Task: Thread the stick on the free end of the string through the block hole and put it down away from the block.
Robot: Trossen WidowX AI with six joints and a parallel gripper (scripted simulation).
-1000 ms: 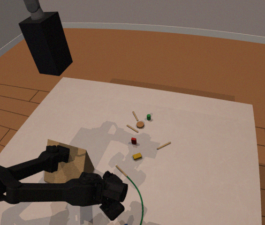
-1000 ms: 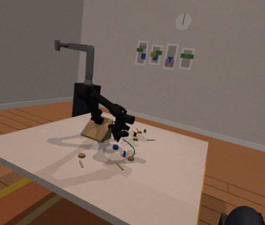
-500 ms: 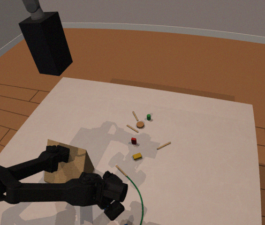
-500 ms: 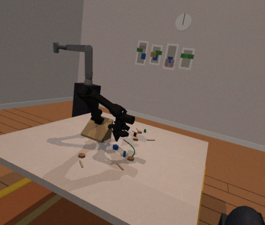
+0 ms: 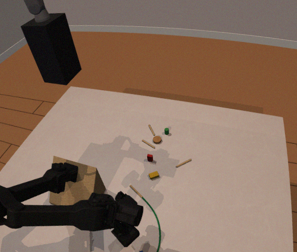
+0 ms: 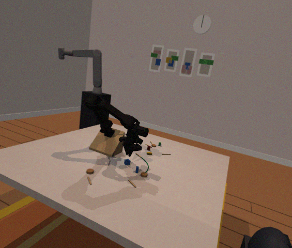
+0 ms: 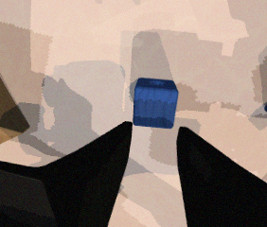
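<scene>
Right now the blue cube is 50 mm below my gripper tip. Round my gripper tip: thin wooden stick: 170 mm to the left, 60 mm below; yellow block: 270 mm to the left, 50 mm below, 40 mm ahead; round wooden button: 160 mm ahead, 60 mm to the right, 50 mm below.
</scene>
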